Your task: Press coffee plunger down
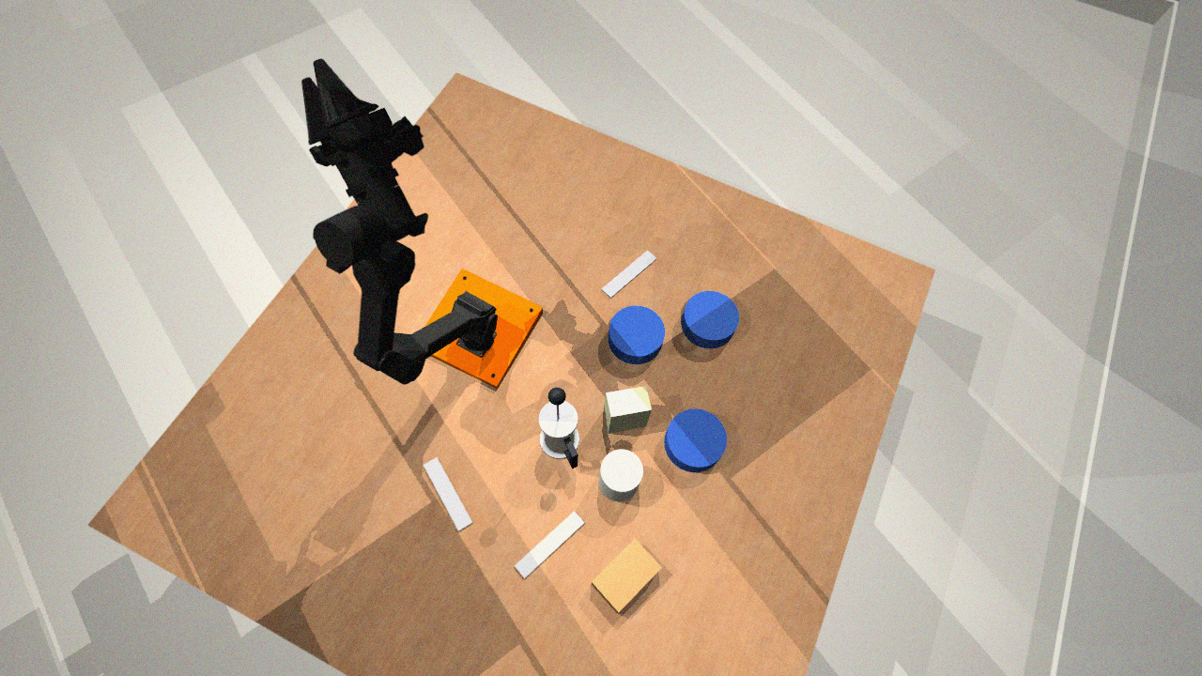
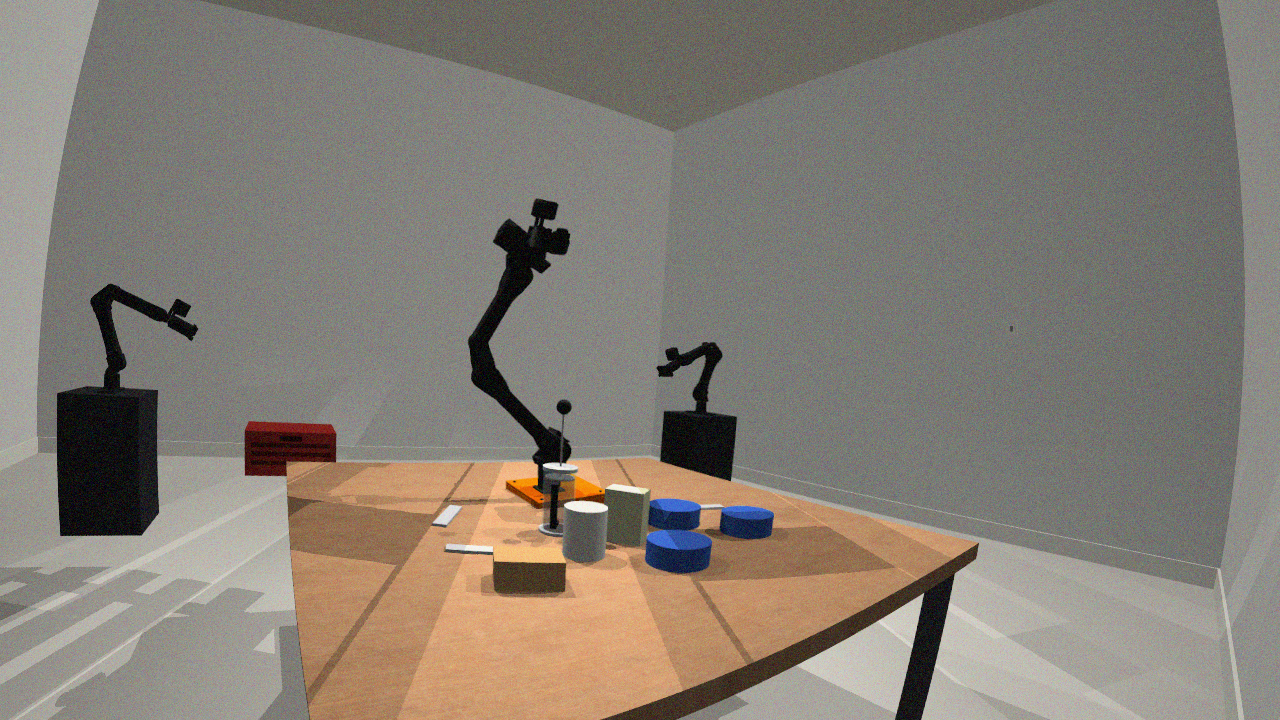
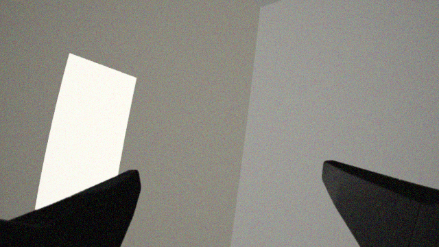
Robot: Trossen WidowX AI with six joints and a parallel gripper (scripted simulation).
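Right now my gripper tip is 60 cm above the coffee press, 38 cm short of it and 9 cm to the left of it. From my gripper tip the other things lie so: white cylinder (68 cm below, 51 cm ahead, 10 cm to the right); pale box (67 cm below, 46 cm ahead, 2 cm to the left).
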